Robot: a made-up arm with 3 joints. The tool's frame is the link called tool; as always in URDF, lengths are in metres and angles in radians. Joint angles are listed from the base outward.
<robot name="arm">
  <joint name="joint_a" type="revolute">
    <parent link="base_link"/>
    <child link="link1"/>
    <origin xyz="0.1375 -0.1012 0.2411"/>
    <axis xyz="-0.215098 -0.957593 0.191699"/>
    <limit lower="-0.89" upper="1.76"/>
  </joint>
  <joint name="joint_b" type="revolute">
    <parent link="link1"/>
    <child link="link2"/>
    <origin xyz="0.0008 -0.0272 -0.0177"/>
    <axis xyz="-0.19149 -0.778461 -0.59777"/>
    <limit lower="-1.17" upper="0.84"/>
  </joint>
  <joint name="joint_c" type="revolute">
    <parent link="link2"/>
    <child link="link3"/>
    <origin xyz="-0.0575 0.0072 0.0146"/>
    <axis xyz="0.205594 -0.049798 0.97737"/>
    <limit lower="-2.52" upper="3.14"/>
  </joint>
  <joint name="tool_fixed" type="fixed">
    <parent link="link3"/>
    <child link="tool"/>
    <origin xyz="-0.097 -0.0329 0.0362" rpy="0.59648 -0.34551 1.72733"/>
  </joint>
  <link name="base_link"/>
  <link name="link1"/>
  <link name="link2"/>
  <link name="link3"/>
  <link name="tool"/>
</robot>
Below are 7 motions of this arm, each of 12 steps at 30 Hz.
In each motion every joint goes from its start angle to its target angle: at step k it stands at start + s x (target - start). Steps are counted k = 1, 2, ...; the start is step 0. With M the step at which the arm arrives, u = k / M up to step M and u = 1 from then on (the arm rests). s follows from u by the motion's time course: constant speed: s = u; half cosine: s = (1 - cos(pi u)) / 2; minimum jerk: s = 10 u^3 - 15 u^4 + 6 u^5.
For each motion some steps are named. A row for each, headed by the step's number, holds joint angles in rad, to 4 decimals.
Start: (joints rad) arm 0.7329 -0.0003 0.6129
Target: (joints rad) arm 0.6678 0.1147 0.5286
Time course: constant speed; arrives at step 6
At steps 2, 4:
2: 0.7112 0.0380 0.5848
4: 0.6895 0.0764 0.5567

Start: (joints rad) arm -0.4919 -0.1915 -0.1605
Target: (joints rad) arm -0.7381 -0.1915 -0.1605
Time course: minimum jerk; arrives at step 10
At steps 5, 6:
5: -0.6150 -0.1915 -0.1605
6: -0.6599 -0.1915 -0.1605

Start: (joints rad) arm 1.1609 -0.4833 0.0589
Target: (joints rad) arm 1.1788 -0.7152 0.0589
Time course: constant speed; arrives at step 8
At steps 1, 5, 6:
1: 1.1631 -0.5123 0.0589
5: 1.1721 -0.6282 0.0589
6: 1.1743 -0.6572 0.0589

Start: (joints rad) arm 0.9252 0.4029 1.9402
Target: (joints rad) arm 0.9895 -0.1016 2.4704
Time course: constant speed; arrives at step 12
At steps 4, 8, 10, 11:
4: 0.9466 0.2347 2.1169
8: 0.9681 0.0666 2.2937
10: 0.9788 -0.0175 2.3820
11: 0.9841 -0.0596 2.4262

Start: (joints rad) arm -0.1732 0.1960 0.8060
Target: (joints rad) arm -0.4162 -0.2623 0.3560
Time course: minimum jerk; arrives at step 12
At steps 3, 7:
3: -0.1984 0.1486 0.7594
7: -0.3320 -0.1034 0.5120

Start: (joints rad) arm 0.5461 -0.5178 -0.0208
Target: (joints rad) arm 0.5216 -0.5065 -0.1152
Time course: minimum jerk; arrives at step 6
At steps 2, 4, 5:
2: 0.5410 -0.5154 -0.0406
4: 0.5267 -0.5089 -0.0954
5: 0.5225 -0.5069 -0.1118

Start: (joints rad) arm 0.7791 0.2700 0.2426
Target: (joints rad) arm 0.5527 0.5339 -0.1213
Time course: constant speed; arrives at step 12
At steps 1, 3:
1: 0.7602 0.2920 0.2123
3: 0.7225 0.3360 0.1516

